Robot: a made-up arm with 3 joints. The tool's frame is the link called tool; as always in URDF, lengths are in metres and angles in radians. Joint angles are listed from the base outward.
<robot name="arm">
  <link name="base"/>
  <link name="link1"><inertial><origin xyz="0.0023 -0.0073 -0.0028"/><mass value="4.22"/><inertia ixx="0.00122" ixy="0" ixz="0" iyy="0.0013" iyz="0" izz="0.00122"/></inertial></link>
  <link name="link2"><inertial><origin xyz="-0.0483 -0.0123 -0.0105"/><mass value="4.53"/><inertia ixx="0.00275" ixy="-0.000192" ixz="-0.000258" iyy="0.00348" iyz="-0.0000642" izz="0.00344"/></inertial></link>
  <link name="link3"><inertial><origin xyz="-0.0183 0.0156 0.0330"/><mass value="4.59"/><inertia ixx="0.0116" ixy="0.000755" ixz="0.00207" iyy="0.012" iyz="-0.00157" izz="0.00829"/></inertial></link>
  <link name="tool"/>
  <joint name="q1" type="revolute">
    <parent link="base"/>
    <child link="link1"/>
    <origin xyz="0.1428 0.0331 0.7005" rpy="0 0 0"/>
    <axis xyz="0 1 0"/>
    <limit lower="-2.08" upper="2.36"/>
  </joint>
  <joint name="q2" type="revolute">
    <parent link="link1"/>
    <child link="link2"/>
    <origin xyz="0.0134 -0.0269 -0.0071" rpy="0 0 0"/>
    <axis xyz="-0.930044 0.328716 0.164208"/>
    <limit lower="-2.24" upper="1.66"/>
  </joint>
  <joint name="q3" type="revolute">
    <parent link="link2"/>
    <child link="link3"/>
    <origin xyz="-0.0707 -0.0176 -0.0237" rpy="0 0 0"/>
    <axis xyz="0 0 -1"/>
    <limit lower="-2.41" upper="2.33"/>
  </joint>
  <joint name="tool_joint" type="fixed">
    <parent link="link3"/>
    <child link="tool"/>
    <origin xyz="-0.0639 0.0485 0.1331" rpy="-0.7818 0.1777 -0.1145"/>
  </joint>
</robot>
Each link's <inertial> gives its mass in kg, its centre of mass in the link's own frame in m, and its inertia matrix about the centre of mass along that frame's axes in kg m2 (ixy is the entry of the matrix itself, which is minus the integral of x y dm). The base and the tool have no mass. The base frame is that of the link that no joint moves.
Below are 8 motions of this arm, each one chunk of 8 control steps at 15 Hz.
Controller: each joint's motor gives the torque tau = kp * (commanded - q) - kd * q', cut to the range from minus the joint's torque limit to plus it. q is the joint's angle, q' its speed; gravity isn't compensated. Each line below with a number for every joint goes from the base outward.
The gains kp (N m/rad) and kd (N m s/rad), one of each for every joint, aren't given. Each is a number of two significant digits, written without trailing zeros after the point. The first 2 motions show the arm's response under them.
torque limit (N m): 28 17 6.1
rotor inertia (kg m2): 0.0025 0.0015 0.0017
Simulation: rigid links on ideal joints. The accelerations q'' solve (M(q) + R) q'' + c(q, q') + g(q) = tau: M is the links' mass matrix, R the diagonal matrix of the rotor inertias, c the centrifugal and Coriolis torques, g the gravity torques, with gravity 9.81 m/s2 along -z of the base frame. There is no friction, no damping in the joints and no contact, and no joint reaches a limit. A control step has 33 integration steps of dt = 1/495 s. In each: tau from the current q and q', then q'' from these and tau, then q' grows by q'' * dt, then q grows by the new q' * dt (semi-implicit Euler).
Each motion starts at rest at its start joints. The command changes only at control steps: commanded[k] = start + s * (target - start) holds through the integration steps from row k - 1 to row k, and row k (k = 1, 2, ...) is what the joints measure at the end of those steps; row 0 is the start. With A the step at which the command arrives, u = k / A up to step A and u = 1 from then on. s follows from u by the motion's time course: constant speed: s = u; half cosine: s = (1 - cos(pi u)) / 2; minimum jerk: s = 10 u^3 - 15 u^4 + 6 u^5; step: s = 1 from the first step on.
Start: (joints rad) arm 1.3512 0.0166 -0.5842
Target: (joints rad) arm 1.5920 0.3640 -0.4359
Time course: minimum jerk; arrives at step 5
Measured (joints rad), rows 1 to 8:
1: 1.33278 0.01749 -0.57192
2: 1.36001 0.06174 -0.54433
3: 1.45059 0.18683 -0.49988
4: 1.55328 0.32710 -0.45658
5: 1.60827 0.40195 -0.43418
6: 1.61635 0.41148 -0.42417
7: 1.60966 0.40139 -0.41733
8: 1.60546 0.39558 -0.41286
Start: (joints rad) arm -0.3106 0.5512 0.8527
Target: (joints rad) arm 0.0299 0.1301 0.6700
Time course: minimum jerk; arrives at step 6
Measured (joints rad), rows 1 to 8:
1: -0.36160 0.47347 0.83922
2: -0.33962 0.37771 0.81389
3: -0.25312 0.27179 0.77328
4: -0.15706 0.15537 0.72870
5: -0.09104 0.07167 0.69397
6: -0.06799 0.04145 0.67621
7: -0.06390 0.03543 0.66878
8: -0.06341 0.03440 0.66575
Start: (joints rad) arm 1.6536 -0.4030 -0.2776
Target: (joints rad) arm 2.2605 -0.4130 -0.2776
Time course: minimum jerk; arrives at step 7
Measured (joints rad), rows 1 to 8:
1: 1.64058 -0.40619 -0.24429
2: 1.68531 -0.42016 -0.22806
3: 1.80923 -0.41799 -0.22064
4: 1.98326 -0.39949 -0.21127
5: 2.15250 -0.37324 -0.19941
6: 2.26596 -0.35016 -0.18931
7: 2.30767 -0.33970 -0.18519
8: 2.31103 -0.34389 -0.18783

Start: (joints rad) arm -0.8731 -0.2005 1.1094
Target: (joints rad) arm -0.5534 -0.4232 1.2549
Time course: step
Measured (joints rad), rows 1 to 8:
1: -0.66254 -0.40654 1.11968
2: -0.60556 -0.45531 1.16577
3: -0.60002 -0.46449 1.17975
4: -0.60017 -0.46641 1.18292
5: -0.60014 -0.46645 1.18382
6: -0.60009 -0.46635 1.18418
7: -0.60009 -0.46635 1.18433
8: -0.60010 -0.46635 1.18438

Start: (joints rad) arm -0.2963 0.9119 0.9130
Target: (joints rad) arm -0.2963 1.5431 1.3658
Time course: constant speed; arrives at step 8
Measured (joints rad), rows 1 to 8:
1: -0.35861 0.90769 0.93396
2: -0.38035 0.95381 0.97836
3: -0.37888 1.03844 1.02539
4: -0.37652 1.12473 1.07565
5: -0.37519 1.20890 1.12785
6: -0.37386 1.29311 1.18038
7: -0.37231 1.37792 1.23268
8: -0.37061 1.46326 1.28471

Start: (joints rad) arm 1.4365 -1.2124 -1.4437
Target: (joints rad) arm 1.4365 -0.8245 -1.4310
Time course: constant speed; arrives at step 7
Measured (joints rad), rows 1 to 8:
1: 1.37072 -1.20648 -1.47545
2: 1.32619 -1.18825 -1.52808
3: 1.32101 -1.13445 -1.54766
4: 1.32754 -1.07001 -1.54809
5: 1.33200 -1.01046 -1.54432
6: 1.33365 -0.95518 -1.54112
7: 1.33480 -0.90034 -1.53852
8: 1.33974 -0.87887 -1.53707

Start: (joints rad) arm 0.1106 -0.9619 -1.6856
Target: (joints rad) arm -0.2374 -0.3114 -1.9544
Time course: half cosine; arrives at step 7
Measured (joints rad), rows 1 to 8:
1: 0.03277 -0.97688 -1.70143
2: -0.04409 -0.95296 -1.74302
3: -0.10508 -0.84151 -1.78175
4: -0.16944 -0.70265 -1.82356
5: -0.23443 -0.58093 -1.86540
6: -0.28441 -0.49366 -1.89855
7: -0.30703 -0.45304 -1.91641
8: -0.31182 -0.44746 -1.92076

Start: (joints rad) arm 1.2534 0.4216 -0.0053
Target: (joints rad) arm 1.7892 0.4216 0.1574
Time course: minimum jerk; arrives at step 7
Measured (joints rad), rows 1 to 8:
1: 1.24517 0.41019 0.03991
2: 1.28449 0.39733 0.08515
3: 1.39417 0.40322 0.12317
4: 1.54557 0.42390 0.16009
5: 1.69023 0.44937 0.19324
6: 1.78556 0.46979 0.21672
7: 1.82020 0.47858 0.22872
8: 1.82456 0.47629 0.23514

